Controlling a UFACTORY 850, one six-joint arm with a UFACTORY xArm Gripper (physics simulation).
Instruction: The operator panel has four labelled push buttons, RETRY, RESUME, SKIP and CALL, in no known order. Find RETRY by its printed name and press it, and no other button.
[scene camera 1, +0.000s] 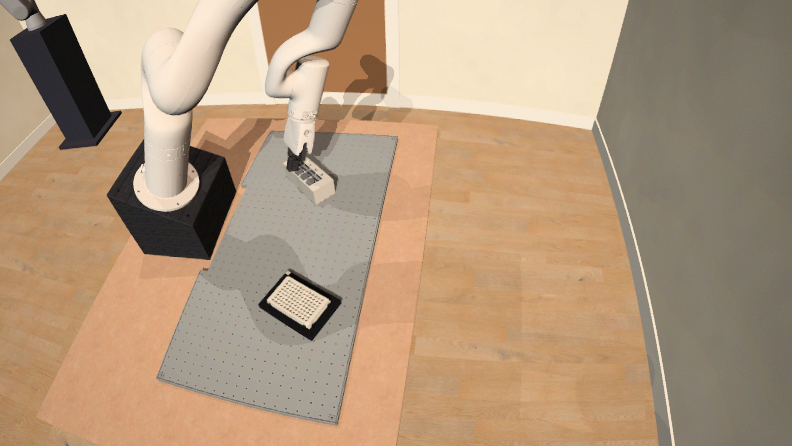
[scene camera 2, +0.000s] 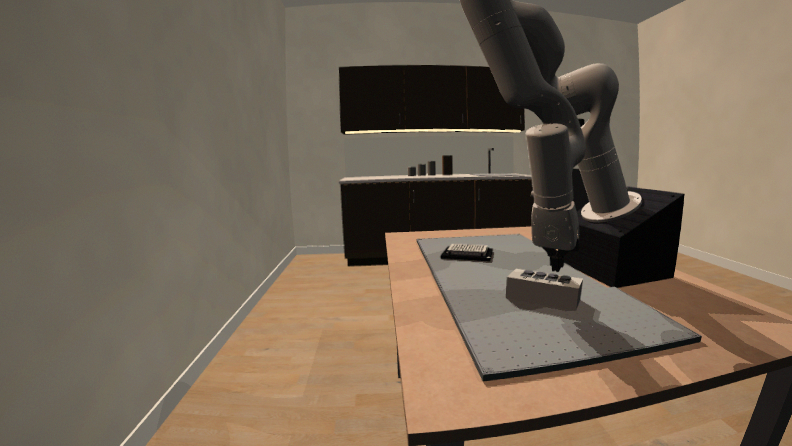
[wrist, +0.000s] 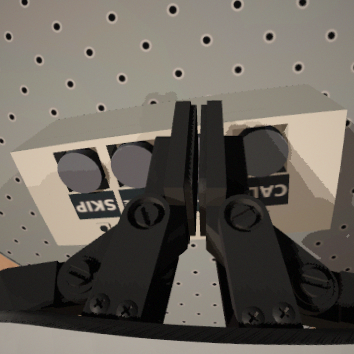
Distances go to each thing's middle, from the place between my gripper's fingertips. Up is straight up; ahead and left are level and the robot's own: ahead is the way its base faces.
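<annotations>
Operator panel (scene camera 2: 564, 294): 40 mm below my hand, 40 mm ahead of it, 10 mm to the left of it. White well plate (scene camera 1: 300, 303), measured from my hand: 50 mm below, 70 mm ahead, 400 mm to the right. Black holder (scene camera 1: 311, 333), measured from my hand: 60 mm below, 70 mm ahead, 400 mm to the right.
</annotations>
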